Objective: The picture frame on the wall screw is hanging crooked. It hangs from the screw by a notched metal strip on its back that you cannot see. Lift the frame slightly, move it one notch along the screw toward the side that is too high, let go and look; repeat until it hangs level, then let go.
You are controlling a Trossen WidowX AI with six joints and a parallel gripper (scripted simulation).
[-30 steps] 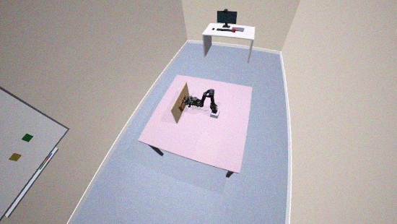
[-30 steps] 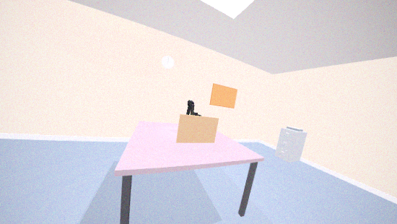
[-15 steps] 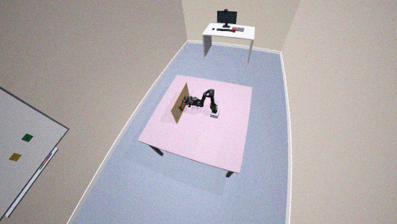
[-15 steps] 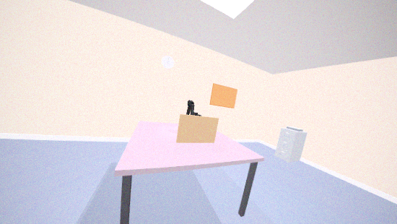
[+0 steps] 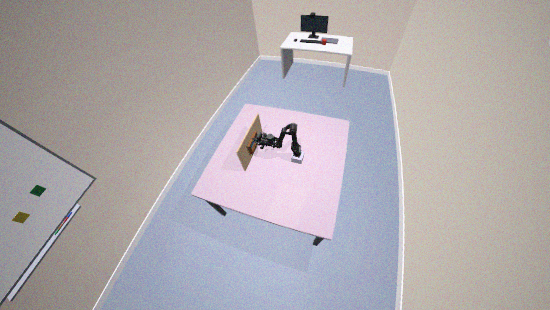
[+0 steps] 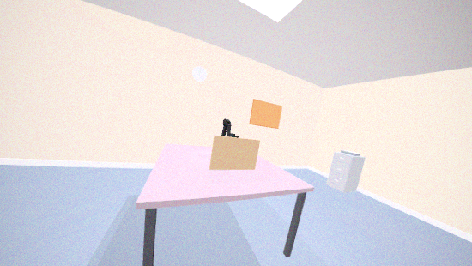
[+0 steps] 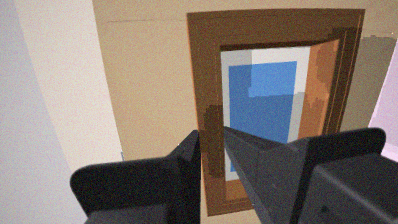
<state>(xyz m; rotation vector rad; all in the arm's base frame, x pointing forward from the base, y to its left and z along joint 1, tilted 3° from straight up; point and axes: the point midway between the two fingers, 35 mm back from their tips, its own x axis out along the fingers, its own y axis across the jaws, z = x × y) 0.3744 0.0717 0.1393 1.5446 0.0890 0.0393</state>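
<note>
The picture frame lies 50 mm below my gripper tip and 10 mm ahead of it. The rest, counted from my gripper tip: tan wall board (60 mm below, 20 mm ahead, 10 mm to the right).
</note>
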